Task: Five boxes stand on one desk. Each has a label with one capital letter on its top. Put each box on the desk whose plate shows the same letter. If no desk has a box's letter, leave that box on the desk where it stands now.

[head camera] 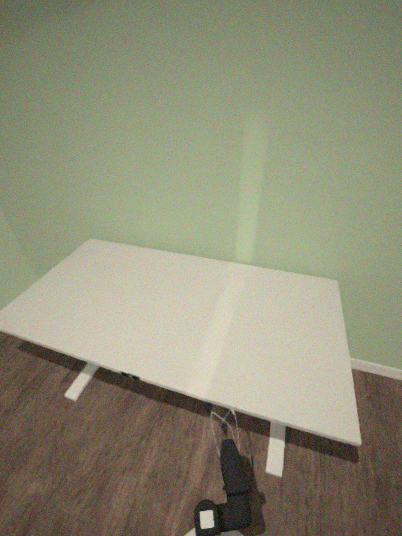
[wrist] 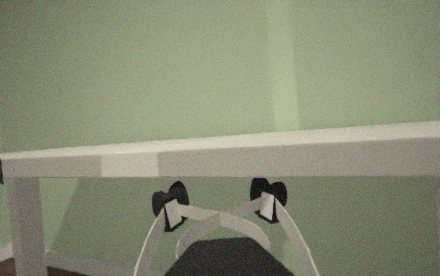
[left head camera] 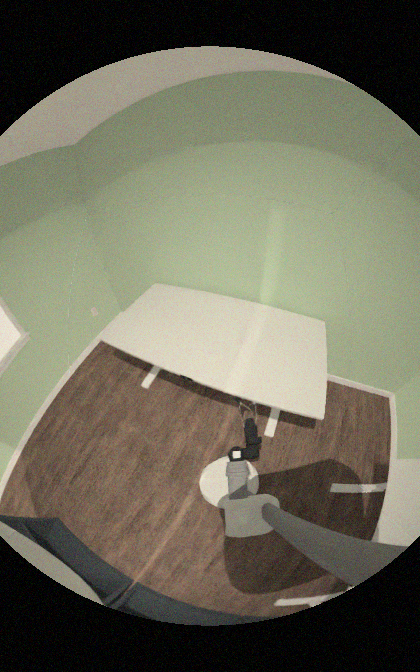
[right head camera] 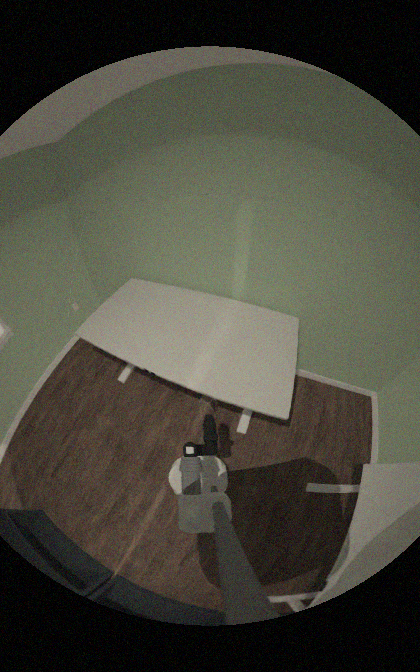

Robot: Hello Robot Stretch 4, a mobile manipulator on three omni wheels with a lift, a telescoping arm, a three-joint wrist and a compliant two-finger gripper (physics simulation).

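Observation:
A white desk [head camera: 165, 310] [left head camera: 215, 335] [right head camera: 190, 330] stands against the green wall; its front edge [wrist: 300, 157] spans the wrist view. A small dark plate [head camera: 130, 375] [left head camera: 186, 378] [right head camera: 149, 371] is on its front edge, left of the middle; its letter cannot be read. No boxes show in these views. My gripper [head camera: 222, 411] [left head camera: 247, 403] [wrist: 219, 193] is open, its fingertips apart with nothing between them. It is at the desk's front edge, right of the plate; in the wrist view the fingertips appear below the desk top's edge. In the head view the edge partly hides them.
Part of another white desk [left head camera: 407, 500] [right head camera: 390, 492] shows at the right, with a foot [left head camera: 357, 487] [right head camera: 332, 487] on the floor. Dark shelving [left head camera: 80, 555] [right head camera: 60, 555] is at the lower left. The near desk's feet [head camera: 276, 450] [head camera: 82, 381] reach out in front of it.

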